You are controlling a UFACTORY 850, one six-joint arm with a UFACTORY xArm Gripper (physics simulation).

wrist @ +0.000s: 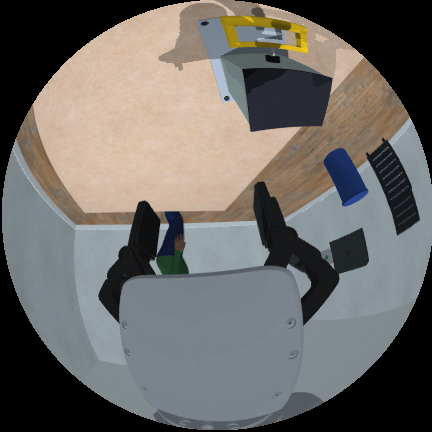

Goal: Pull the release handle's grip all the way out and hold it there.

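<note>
The release handle's grip looks to be the yellow rectangular loop (230,35) at the top of the wrist view. A short rod at a small black collar (272,59) joins it to a grey-green housing (234,75) with a large dark face (287,100). The housing stands on a light grey base plate (211,42) with bolts. How far the grip is out of the housing I cannot tell. My gripper (200,201) is wide open and empty. Its fingers are well apart from the loop, which lies beyond the housing's dark face and to the upper right of the fingertips.
A tan surface (125,125) spreads below and left of the housing, with a wood-planked band (312,147) along its edge. Far off at the right are a blue cylinder (346,176), a black slatted panel (395,187) and a dark box (350,251). A person (172,250) shows in the background between the fingers.
</note>
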